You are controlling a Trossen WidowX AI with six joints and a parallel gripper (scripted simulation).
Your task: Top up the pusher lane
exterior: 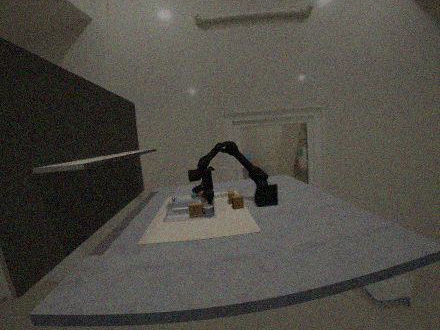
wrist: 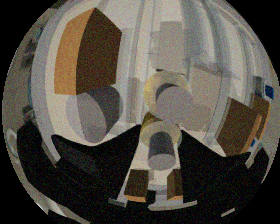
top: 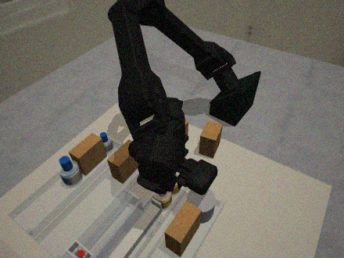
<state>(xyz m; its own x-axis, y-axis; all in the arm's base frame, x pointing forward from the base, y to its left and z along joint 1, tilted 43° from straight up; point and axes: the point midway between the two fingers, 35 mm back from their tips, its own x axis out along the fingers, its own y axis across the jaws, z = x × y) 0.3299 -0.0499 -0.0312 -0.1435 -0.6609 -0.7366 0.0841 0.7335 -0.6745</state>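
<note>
My gripper tip is now 80 mm to the right of the grey cylinder, 20 mm short of it and 10 mm above it. The rest, counted from my gripper tip: red button (220 mm ahead, 60 mm to the right, 40 mm above); then clear lane rack (140 mm ahead, 40 mm to the right, 20 mm below).
</note>
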